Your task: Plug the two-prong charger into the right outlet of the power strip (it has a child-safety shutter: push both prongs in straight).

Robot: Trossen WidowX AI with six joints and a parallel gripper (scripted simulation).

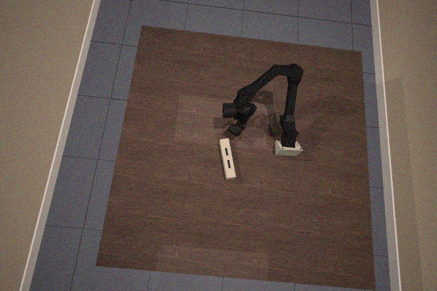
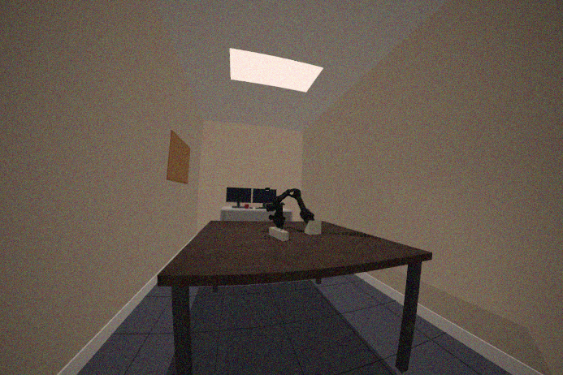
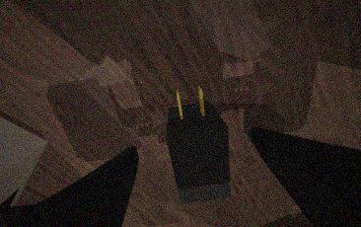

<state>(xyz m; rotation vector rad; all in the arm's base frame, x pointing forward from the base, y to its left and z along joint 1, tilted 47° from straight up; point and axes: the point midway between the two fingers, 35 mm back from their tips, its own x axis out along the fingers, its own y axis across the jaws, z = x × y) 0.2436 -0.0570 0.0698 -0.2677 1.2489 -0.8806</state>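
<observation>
The black two-prong charger lies 2 cm ahead of my gripper tip, 1 cm to the right of it and 1 cm above it.
</observation>
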